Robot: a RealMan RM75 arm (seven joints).
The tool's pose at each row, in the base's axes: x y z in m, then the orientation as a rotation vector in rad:
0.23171, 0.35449, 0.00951, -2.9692, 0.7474, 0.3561
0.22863, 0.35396, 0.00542, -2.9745, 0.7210, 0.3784
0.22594, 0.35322, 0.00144, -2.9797, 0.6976, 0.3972
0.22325, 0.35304, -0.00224, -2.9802, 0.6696, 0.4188
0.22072, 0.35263, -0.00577, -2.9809, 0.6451, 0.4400
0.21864, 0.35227, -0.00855, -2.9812, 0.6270, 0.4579
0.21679, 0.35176, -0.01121, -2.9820, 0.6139, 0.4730
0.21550, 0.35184, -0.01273, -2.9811, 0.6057, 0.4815
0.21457, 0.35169, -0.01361, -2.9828, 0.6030, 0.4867
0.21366, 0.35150, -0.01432, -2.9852, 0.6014, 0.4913
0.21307, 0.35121, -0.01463, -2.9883, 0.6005, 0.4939
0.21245, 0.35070, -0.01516, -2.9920, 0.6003, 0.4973
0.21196, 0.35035, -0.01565, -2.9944, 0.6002, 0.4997
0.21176, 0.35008, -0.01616, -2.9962, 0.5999, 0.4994
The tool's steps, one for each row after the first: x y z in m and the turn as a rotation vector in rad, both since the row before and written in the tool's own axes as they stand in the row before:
-0.00142, 0.00193, 0.00455, -0.0070, -0.0137, -0.0167
-0.00099, 0.00188, 0.00437, -0.0067, -0.0113, -0.0148
-0.00129, 0.00134, 0.00417, -0.0028, -0.0146, -0.0176
-0.00106, 0.00144, 0.00398, -0.0036, -0.0140, -0.0153
-0.00087, 0.00118, 0.00317, -0.0033, -0.0117, -0.0112
-0.00062, 0.00121, 0.00299, -0.0037, -0.0096, -0.0080
-0.00069, 0.00043, 0.00182, -0.0008, -0.0058, -0.0050
-0.00048, 0.00050, 0.00109, -0.0028, -0.0028, -0.0015
-0.00050, 0.00053, 0.00092, -0.0034, -0.0021, -0.0008
-0.00031, 0.00049, 0.00043, -0.0036, -0.0007, -0.0004
-0.00018, 0.00070, 0.00063, -0.0044, -0.0010, 0.0001
-0.00014, 0.00050, 0.00057, -0.0029, -0.0007, 0.0001
0.00009, 0.00032, 0.00051, -0.0016, 0.0007, -0.0002

